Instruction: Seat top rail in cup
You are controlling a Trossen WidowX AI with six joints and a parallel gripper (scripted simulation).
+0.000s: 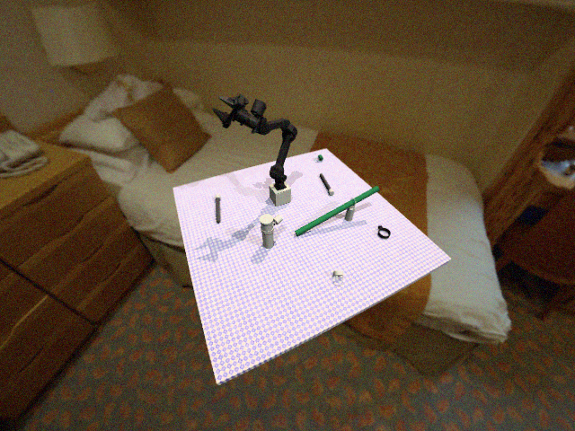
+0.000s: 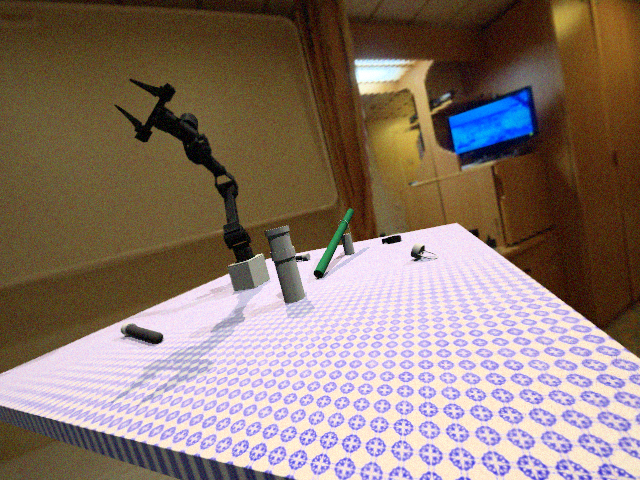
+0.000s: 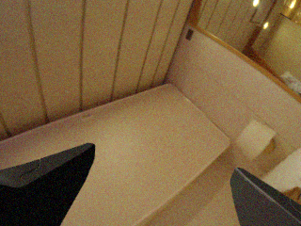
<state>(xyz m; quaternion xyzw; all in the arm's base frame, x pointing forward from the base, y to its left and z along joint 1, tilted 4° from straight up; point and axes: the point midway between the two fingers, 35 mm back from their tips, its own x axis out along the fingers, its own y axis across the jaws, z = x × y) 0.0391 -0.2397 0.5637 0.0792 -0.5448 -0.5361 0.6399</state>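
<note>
The rail-end cup is 29 cm ahead of my gripper tip, 15 cm to the left of it and 54 cm below it. Round my gripper tip: loop cap: 33 cm ahead, 62 cm to the left, 57 cm below.
</note>
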